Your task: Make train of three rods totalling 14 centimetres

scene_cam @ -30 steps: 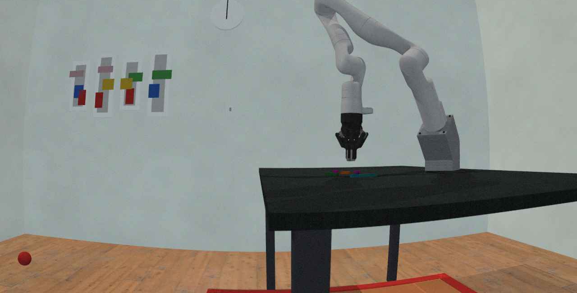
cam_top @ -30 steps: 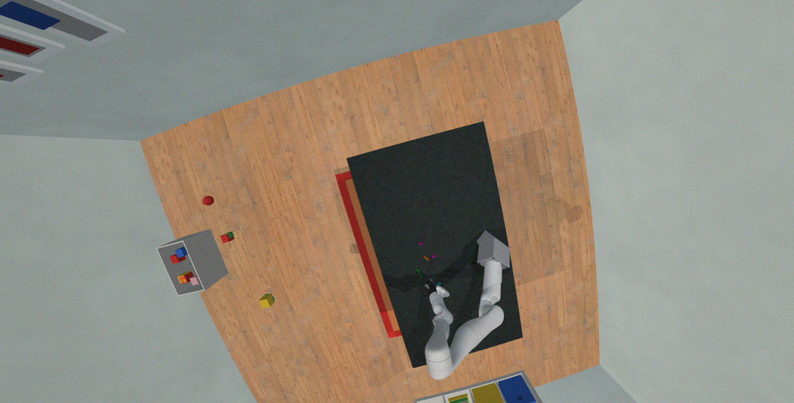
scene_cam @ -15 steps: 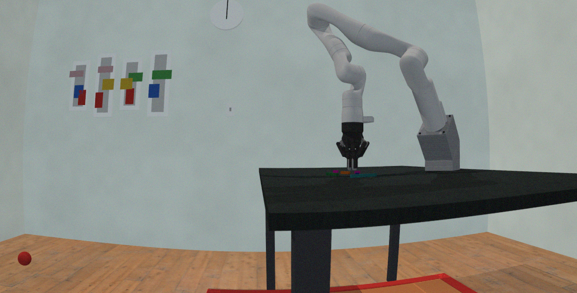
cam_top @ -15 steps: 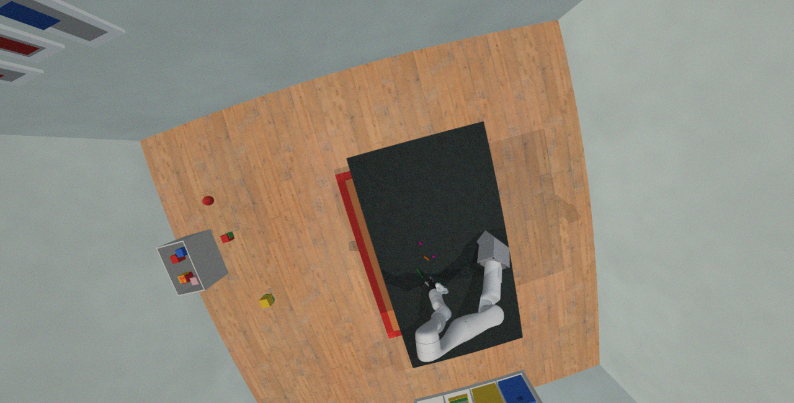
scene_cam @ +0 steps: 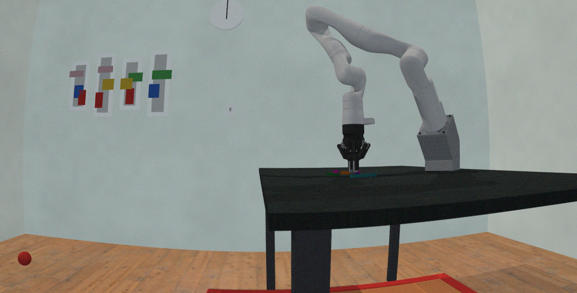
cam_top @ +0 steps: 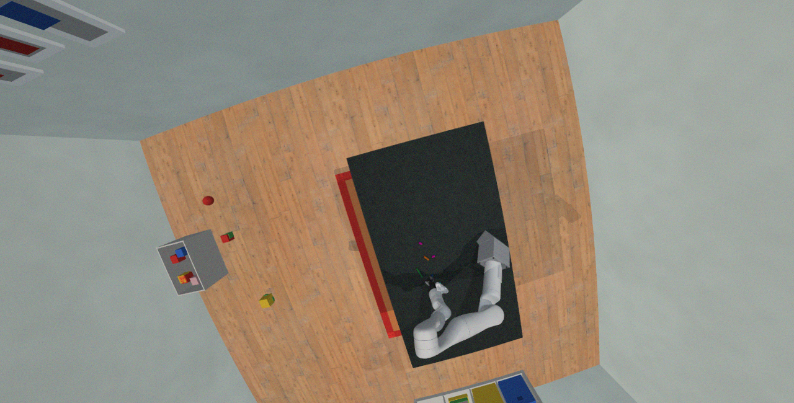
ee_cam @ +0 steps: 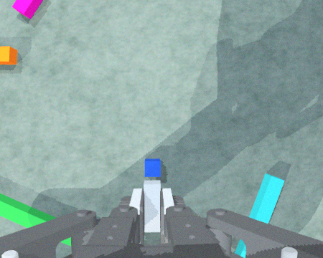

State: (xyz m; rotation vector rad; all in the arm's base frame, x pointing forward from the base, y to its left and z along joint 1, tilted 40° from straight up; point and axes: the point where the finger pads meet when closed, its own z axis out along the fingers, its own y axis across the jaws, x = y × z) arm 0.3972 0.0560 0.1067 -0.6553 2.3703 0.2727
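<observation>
My gripper is now 1 cm above the grey rod. The rest, counted from my hand: green rod: 6 cm ahead, 6 cm to the right, 3 cm below; turquoise rod: 2 cm behind, 7 cm to the left, 3 cm below; small blue rod: 2 cm behind, 1 cm to the right, 3 cm below.
</observation>
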